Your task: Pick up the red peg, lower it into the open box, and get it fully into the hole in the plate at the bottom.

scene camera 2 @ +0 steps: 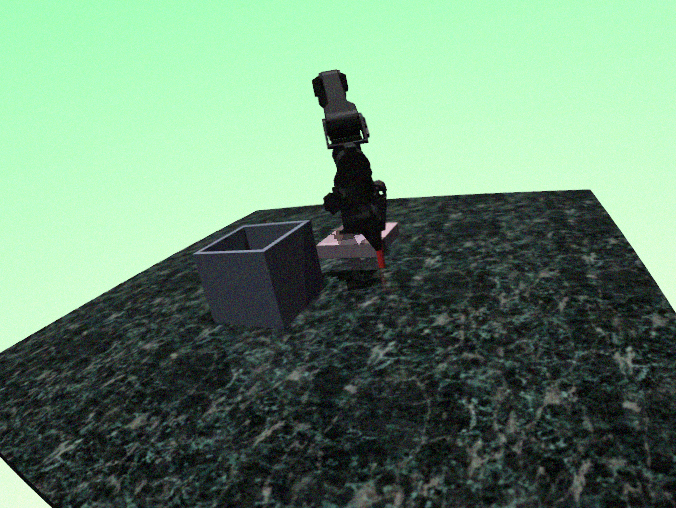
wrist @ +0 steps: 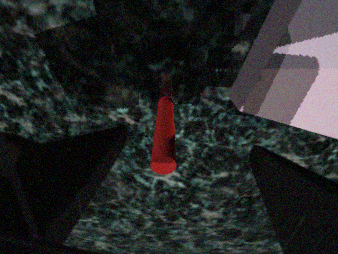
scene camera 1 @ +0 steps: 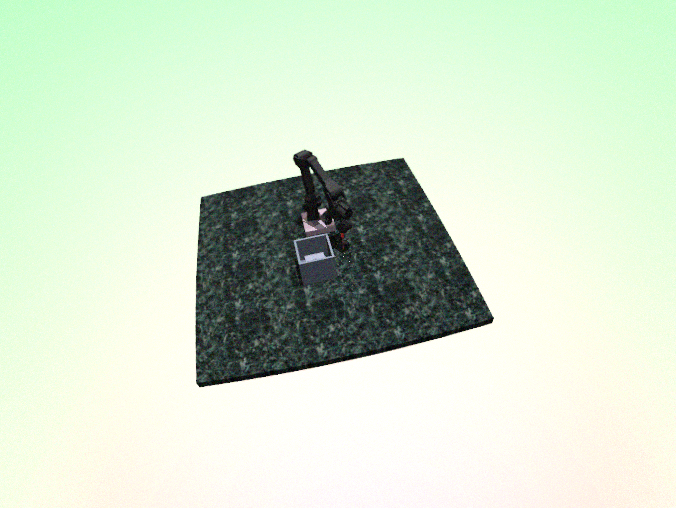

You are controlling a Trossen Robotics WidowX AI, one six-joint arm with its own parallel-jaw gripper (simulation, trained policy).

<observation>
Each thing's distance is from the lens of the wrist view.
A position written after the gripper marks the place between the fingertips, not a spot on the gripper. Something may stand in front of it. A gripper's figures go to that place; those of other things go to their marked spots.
gripper (wrist: 187,141): 0.11 m
red peg (wrist: 163,159): 0.09 m
</observation>
